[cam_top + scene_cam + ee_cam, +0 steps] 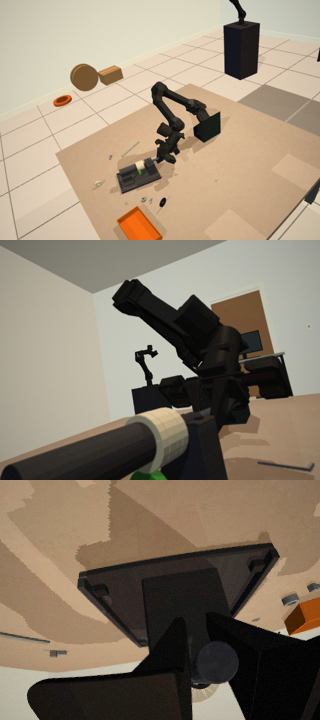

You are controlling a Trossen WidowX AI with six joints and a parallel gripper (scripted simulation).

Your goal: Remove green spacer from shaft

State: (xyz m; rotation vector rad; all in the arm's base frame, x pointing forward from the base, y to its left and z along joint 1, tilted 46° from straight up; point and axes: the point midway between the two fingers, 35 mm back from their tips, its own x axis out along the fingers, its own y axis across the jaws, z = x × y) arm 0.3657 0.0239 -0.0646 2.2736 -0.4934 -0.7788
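The grey shaft is 5 cm ahead of my gripper tip, 3 cm above it and 1 cm to the right of it. The rest, counted from my gripper tip: allen key 8 cm to the left, 6 cm behind, 5 cm below; then green spacer 11 cm ahead, 2 cm to the right, 2 cm below; then black ring 23 cm to the left, 9 cm ahead, 3 cm below.
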